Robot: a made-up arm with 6 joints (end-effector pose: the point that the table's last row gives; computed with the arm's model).
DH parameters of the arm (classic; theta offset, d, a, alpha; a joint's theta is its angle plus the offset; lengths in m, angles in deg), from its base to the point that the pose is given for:
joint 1: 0 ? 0 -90
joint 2: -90 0 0.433 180
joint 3: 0 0 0 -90
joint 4: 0 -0.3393 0 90
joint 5: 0 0.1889 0 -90
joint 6: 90 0 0 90
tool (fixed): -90 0 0 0
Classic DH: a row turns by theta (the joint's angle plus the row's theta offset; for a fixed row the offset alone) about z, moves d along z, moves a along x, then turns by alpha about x.
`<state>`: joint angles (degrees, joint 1 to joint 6).
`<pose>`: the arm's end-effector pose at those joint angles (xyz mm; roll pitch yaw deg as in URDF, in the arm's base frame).
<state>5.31 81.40 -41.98 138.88 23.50 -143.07</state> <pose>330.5 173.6 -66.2 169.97 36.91 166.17</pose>
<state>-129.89 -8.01 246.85 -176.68 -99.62 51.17</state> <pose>247.0 1.5 324.8 129.70 5.50 -126.60</pose>
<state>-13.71 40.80 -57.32 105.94 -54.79 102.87</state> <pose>415.3 -47.9 186.9 67.33 37.05 -93.56</pose>
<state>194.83 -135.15 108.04 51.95 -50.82 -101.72</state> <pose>285.0 195.9 -456.2 -100.55 20.39 55.46</pose>
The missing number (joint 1, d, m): 0.2207
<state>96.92 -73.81 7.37 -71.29 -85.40 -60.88</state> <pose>82.7 -178.3 649.3 69.23 -1.73 167.75</pose>
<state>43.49 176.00 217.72 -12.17 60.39 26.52</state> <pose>352.0 79.4 -15.2 117.67 -74.40 -93.54</pose>
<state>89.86 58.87 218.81 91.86 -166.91 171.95</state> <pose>-6.2 -12.8 383.6 -84.88 19.94 75.93</pose>
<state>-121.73 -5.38 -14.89 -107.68 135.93 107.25</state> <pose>-90.2 -255.0 418.2 -36.61 5.14 99.98</pose>
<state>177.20 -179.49 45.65 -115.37 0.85 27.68</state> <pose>359.8 -98.6 -332.4 -91.55 44.77 -1.72</pose>
